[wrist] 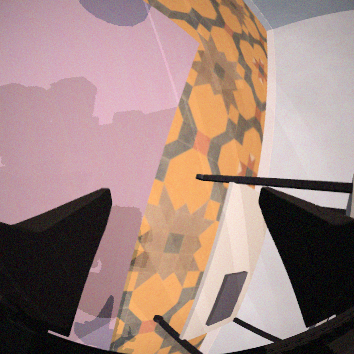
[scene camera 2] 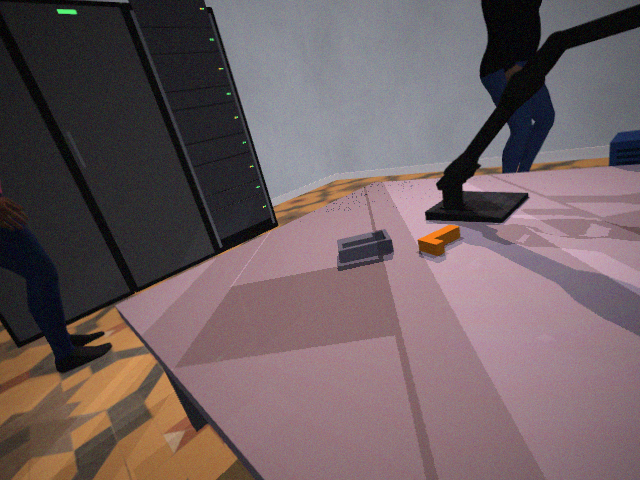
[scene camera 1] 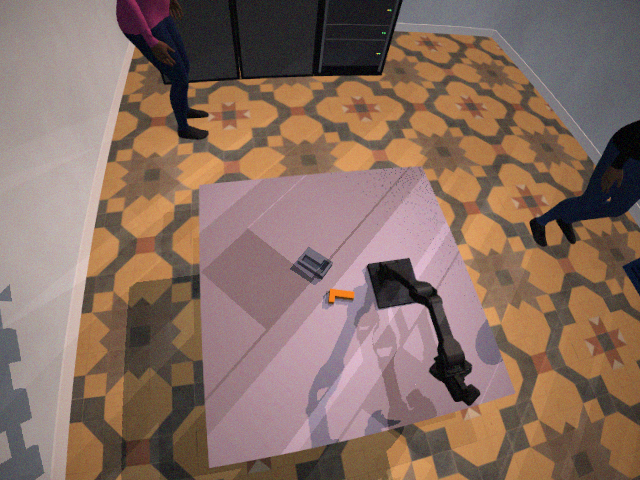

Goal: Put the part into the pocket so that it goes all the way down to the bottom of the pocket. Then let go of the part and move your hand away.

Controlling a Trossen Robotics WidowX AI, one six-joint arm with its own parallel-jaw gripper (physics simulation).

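Frame: origin at the arm's base, x ahead, y left, z up, level; millimetres.
Seen in the pictures: gripper, fingertip midpoint: [wrist: 186,195]; arm's base, origin of the base link: [scene camera 2: 453,205] [scene camera 1: 384,272].
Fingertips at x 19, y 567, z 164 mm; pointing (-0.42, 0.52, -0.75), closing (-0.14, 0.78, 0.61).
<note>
Offsets run from my fingertips to a thing's top centre. Level surfaces: height alone.
The orange L-shaped part {223 mm ahead, 528 mm right, 157 mm down} [scene camera 1: 340,295] [scene camera 2: 438,239] lies flat on the table, between the grey pocket block and the arm's base. The grey block {273 mm ahead, 726 mm right, 151 mm down} [scene camera 1: 323,270] [scene camera 2: 366,251] stands on the table, with its pocket opening facing up and no part in it. My gripper [wrist: 186,195] is open and empty. In scene camera 1 it is at the end of the outstretched arm, high near the table's front right edge and far from both part and block; its fingertips are not clear there. In scene camera 2 it is out of frame. The part and the block do not show in the wrist view.
The pink table {187 mm down} [scene camera 1: 248,413] [scene camera 2: 310,413] bears the arm's black base plate [scene camera 1: 387,299] [scene camera 2: 465,214]. Shadows lie across it. Dark cabinets [scene camera 1: 276,38] [scene camera 2: 103,129] and two people [scene camera 1: 178,77] [scene camera 1: 594,201] stand beyond the table.
</note>
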